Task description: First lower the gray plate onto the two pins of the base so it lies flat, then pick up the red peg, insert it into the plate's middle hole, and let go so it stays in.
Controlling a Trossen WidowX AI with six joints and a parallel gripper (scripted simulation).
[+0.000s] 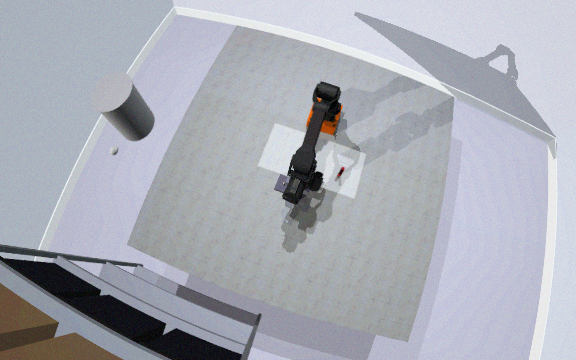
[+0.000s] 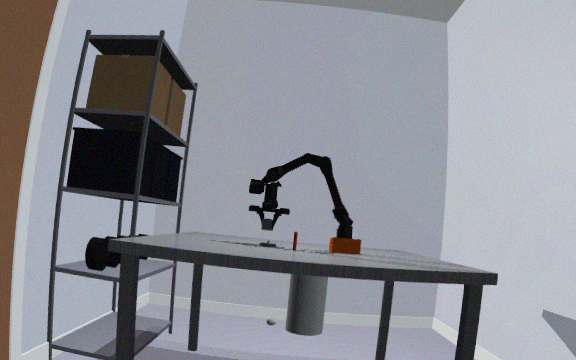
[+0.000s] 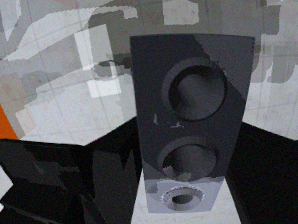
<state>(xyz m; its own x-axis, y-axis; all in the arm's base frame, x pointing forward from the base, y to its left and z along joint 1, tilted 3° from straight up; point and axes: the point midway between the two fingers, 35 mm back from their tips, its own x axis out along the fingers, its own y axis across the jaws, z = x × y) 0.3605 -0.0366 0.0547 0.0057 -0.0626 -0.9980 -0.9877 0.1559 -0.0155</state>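
The dark base lies 70 mm below my gripper tip, 30 mm to the right of it and 10 mm behind it. The rest, counted from my gripper tip: gray plate: 30 mm above; red peg: 160 mm to the left, 120 mm behind, 40 mm below.
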